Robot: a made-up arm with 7 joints. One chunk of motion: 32 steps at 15 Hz.
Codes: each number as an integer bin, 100 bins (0 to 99) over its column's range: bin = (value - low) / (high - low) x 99, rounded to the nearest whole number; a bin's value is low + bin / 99 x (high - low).
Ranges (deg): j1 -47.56..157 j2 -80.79..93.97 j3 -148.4..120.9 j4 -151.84..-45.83 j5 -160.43..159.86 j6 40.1..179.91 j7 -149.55..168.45
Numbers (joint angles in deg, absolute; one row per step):
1: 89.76 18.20 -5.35 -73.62 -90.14 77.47 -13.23
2: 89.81 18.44 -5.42 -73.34 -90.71 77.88 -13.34
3: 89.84 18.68 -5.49 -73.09 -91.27 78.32 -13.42
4: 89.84 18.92 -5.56 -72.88 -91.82 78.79 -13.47
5: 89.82 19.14 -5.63 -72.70 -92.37 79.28 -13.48
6: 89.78 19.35 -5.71 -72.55 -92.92 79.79 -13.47
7: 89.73 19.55 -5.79 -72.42 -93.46 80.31 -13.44
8: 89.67 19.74 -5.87 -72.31 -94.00 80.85 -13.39
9: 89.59 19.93 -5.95 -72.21 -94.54 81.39 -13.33
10: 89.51 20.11 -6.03 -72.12 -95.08 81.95 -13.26
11: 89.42 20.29 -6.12 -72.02 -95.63 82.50 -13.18
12: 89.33 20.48 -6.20 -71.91 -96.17 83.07 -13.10
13: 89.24 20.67 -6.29 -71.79 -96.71 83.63 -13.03
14: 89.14 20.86 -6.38 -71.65 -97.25 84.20 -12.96
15: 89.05 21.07 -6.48 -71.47 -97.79 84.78 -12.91
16: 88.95 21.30 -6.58 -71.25 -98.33 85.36 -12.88
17: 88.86 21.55 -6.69 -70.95 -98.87 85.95 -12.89
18: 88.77 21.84 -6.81 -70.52 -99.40 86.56 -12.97
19: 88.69 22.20 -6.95 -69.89 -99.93 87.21 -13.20
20: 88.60 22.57 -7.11 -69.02 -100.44 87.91 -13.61
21: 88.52 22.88 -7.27 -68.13 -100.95 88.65 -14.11
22: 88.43 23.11 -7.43 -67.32 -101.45 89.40 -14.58
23: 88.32 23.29 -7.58 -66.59 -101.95 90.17 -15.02
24: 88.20 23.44 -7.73 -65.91 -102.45 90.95 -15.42
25: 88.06 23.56 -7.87 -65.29 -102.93 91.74 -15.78
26: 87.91 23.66 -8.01 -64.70 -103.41 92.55 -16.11
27: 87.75 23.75 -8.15 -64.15 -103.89 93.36 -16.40
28: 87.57 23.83 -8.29 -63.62 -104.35 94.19 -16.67
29: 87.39 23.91 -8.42 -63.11 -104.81 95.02 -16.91
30: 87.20 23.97 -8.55 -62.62 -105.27 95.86 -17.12
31: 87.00 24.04 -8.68 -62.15 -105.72 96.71 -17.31
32: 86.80 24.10 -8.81 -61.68 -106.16 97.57 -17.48
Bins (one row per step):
1: 66 56 53 73 22 26 42
2: 66 56 53 73 22 27 42
3: 66 56 53 74 21 27 42
4: 66 56 53 74 21 27 42
5: 66 57 52 74 21 28 42
6: 66 57 52 74 21 28 42
7: 66 57 52 74 21 28 42
8: 66 57 52 74 21 29 42
9: 66 57 52 74 20 29 42
10: 66 57 52 74 20 30 42
11: 66 57 52 75 20 30 42
12: 66 57 52 75 20 30 42
13: 66 57 52 75 20 31 43
14: 66 58 52 75 20 31 43
15: 66 58 52 75 19 32 43
16: 66 58 52 75 19 32 43
17: 66 58 52 76 19 32 43
18: 66 58 52 76 19 33 43
19: 66 58 52 77 19 33 42
20: 66 59 52 77 19 34 42
21: 66 59 52 78 18 34 42
22: 66 59 52 79 18 35 42
23: 66 59 52 80 18 35 42
24: 66 59 52 80 18 36 42
25: 66 59 52 81 18 37 42
26: 66 59 52 81 18 37 42
27: 65 59 52 82 17 38 41
28: 65 59 52 82 17 38 41
29: 65 59 51 83 17 39 41
30: 65 59 51 83 17 39 41
31: 65 59 51 84 17 40 41
32: 65 59 51 84 17 41 41

